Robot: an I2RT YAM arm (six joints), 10 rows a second.
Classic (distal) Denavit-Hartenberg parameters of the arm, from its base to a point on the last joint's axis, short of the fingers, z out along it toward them. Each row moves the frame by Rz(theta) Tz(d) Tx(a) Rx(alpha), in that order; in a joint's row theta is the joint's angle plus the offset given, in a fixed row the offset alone. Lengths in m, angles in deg.
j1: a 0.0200; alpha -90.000; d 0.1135; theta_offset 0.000
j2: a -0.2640; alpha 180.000; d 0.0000; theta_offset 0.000
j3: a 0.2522; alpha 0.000; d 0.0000; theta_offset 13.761
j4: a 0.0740; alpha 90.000; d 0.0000; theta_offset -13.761
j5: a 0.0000; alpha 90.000; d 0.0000; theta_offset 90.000
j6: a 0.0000; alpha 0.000; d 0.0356; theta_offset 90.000
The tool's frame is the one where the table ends.
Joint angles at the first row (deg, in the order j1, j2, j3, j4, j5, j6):
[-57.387, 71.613, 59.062, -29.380, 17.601, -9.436]
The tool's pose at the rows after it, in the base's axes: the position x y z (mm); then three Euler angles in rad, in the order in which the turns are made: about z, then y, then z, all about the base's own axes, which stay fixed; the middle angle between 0 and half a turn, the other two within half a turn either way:
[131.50 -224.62 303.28 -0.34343 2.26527 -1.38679]
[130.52 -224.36 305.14 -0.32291 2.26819 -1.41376]
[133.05 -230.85 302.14 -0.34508 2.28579 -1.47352]
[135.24 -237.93 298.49 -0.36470 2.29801 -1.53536]
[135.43 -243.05 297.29 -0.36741 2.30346 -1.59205]
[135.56 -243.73 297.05 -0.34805 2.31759 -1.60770]
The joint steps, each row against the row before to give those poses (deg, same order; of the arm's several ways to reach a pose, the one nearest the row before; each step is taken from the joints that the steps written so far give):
[-0.004, -2.028, 0.083, -2.126, -0.823, 4.302]
[-0.008, 0.040, 0.574, -1.026, 1.096, 2.308]
[-0.018, 2.131, 1.207, -0.900, 2.181, 1.533]
[-0.150, 2.156, 1.073, -0.552, 2.158, 1.706]
[-0.309, 1.448, 1.054, -0.832, 1.903, 2.288]
[-0.022, 0.497, 0.616, -1.219, 0.257, 2.151]

